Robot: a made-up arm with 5 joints.
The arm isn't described. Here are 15 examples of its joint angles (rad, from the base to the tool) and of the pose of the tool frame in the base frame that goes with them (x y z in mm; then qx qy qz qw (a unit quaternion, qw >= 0)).
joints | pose
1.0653 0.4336 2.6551 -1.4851 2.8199 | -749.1 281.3 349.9 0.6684 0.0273 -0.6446 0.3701
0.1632 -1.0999 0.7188 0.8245 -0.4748 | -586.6 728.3 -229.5 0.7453 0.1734 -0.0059 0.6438
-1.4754 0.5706 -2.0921 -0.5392 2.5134 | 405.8 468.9 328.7 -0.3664 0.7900 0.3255 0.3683
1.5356 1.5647 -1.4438 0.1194 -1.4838 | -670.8 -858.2 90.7 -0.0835 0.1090 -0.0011 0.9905
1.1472 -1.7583 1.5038 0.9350 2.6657 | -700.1 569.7 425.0 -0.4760 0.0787 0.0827 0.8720
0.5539 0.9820 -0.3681 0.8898 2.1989 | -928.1 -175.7 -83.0 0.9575 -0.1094 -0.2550 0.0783
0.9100 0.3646 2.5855 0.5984 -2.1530 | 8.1 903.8 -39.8 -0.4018 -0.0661 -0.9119 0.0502
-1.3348 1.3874 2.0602 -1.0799 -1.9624 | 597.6 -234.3 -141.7 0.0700 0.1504 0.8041 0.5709
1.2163 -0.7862 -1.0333 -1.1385 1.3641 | -790.6 -279.3 37.0 -0.2082 -0.0640 0.3715 0.9025
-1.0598 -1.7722 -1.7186 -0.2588 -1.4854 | -686.7 569.8 248.1 -0.9669 -0.1291 -0.1597 0.1516
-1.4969 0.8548 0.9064 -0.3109 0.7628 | -395.6 -258.3 -455.2 -0.7218 -0.1006 -0.4347 0.5291
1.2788 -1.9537 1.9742 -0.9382 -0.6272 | 196.5 340.3 -158.6 0.5362 -0.6262 -0.3857 0.4143
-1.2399 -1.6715 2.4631 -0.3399 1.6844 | -181.3 -648.3 140.9 -0.0203 -0.0231 0.7924 0.6092
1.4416 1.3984 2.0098 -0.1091 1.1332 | -196.1 548.6 -252.3 0.3503 -0.8559 0.3562 0.1338
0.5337 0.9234 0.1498 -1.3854 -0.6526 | 155.0 -8.1 -302.1 0.0922 -0.3458 0.7145 0.6012
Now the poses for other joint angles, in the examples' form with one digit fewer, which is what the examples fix.
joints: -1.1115 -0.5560 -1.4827 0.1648 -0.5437
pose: -491 529 489 0.747 0.459 -0.322 0.357
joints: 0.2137 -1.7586 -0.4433 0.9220 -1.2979
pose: -1048 -1 302 -0.739 -0.656 -0.085 0.130
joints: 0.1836 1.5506 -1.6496 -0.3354 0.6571
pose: -838 294 87 -0.806 0.409 -0.247 0.350
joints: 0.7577 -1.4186 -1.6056 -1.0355 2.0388
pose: -694 -232 398 -0.266 0.041 0.437 0.858
